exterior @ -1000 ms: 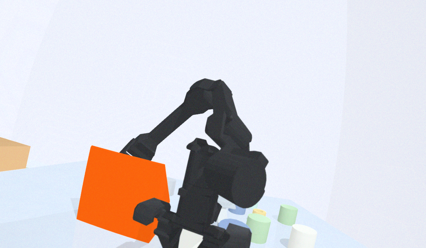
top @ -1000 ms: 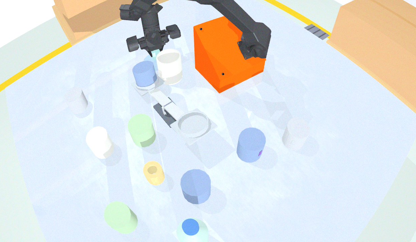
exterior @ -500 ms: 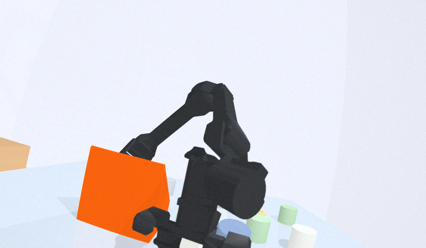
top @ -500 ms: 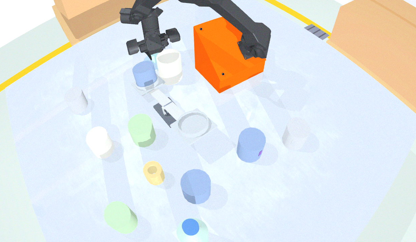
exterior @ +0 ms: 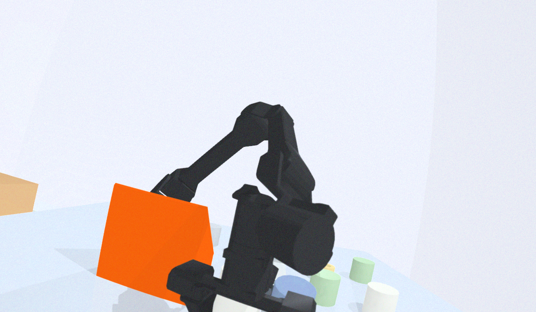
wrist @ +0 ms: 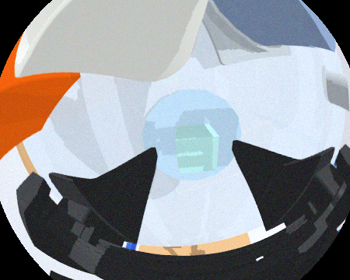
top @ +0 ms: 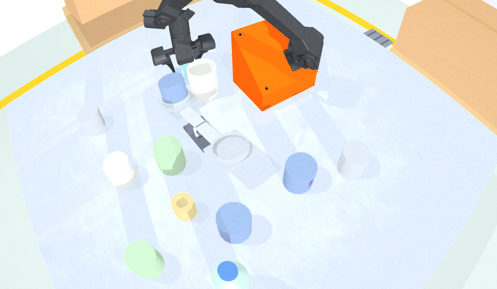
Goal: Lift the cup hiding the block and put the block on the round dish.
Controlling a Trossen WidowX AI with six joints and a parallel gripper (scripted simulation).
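Right now the pale teal block is right at my gripper tip. Round my gripper tip: yellow ring: 400 mm to the left, 200 mm ahead, 10 mm above; white round vessel: 100 mm to the left, 20 mm above, 10 mm behind; balance: 240 mm to the left, 70 mm ahead, 20 mm above.
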